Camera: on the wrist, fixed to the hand. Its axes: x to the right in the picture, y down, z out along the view.
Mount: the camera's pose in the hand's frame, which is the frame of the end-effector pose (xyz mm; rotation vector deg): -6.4 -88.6 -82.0 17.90 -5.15 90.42
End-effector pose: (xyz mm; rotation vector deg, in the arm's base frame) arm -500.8 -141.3 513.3 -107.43 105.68 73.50
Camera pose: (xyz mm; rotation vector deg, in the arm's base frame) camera -386.2 -175.8 530.4 -5.70 -157.57 -52.89
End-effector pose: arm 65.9 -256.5 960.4 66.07 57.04 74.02
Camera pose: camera 1.2 -251.6 858.4 -126.56 -0.28 -118.09
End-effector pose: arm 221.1 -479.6 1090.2 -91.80 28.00 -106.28
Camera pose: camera 122.2 -420.5 1127.0 -33.62 54.77 -32.62
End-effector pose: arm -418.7 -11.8 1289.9 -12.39 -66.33 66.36
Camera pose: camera -299.7 -23.9 1307.7 -53.43 -41.39 154.61
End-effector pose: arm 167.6 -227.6 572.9 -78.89 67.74 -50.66
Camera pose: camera 103.5 -246.9 673.5 1.24 85.49 9.23
